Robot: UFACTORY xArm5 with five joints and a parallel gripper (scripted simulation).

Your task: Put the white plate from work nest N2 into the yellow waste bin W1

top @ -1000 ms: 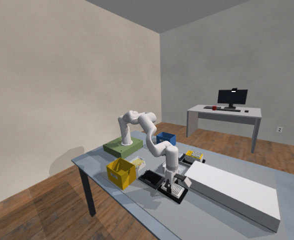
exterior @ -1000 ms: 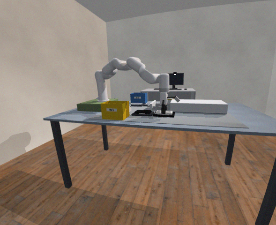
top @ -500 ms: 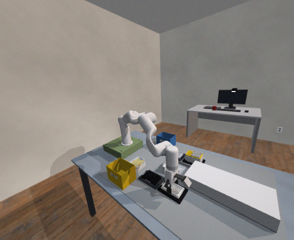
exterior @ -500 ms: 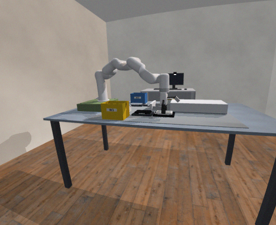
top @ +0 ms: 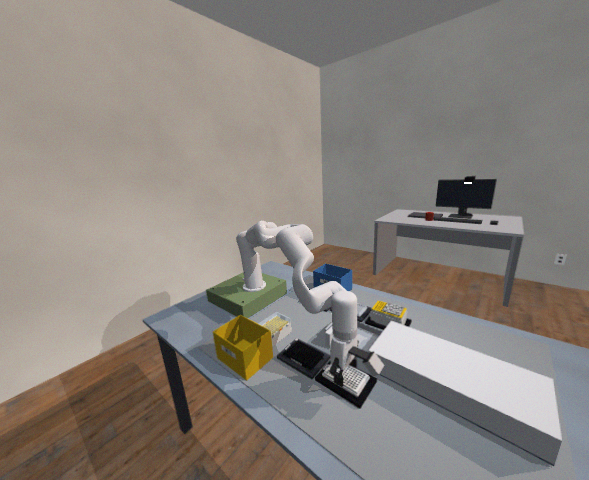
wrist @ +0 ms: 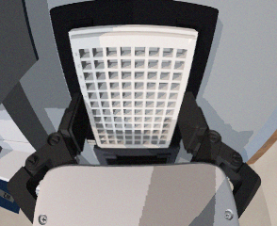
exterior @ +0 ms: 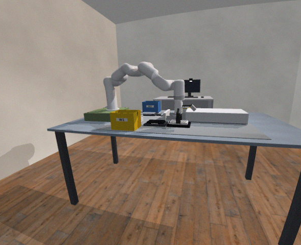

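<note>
Now: the black nest 3 cm below my hand. From my hand the other things lie so: cooler drawer: 2 cm behind, 19 cm to the left, 1 cm below; then white plate: 1 cm below; then black plate: 17 cm behind, 2 cm to the right, 2 cm below.
</note>
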